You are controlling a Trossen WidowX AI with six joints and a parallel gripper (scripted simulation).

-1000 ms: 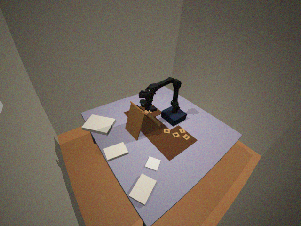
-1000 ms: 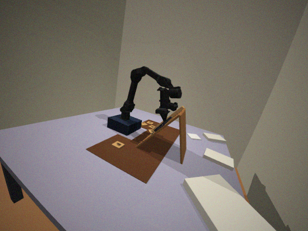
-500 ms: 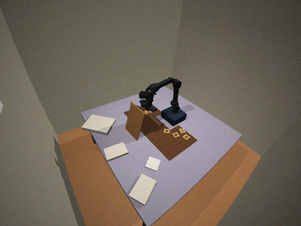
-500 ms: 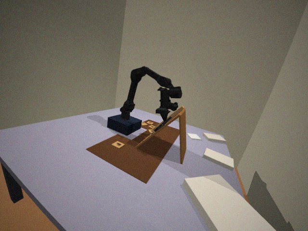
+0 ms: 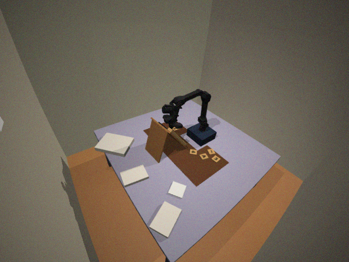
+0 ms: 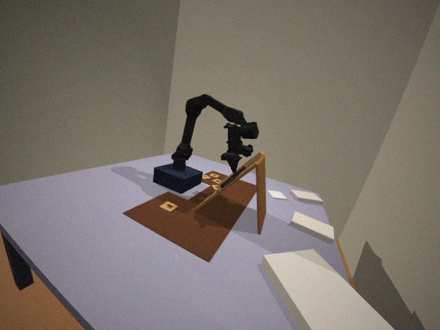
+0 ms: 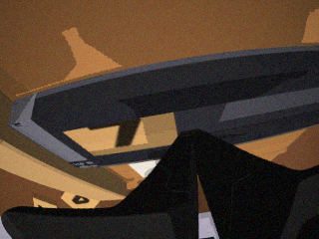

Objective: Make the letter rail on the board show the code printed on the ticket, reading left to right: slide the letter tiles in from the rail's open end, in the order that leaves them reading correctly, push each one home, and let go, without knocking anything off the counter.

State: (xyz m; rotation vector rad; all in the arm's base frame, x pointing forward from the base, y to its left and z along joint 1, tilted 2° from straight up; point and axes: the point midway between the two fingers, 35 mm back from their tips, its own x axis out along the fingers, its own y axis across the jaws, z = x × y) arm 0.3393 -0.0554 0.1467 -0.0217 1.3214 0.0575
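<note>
Now: gripper tip 3 cm to the right of the tan tile marked 7, 1 cm short of it and 1 cm above it. Also, from my gripper tip: white card: 38 cm to the left, 20 cm ahead, 18 cm below; then white ticket: 9 cm below, 5 cm behind, 1 cm to the left; then brown mat: 19 cm below, 15 cm behind, 5 cm to the left.
</note>
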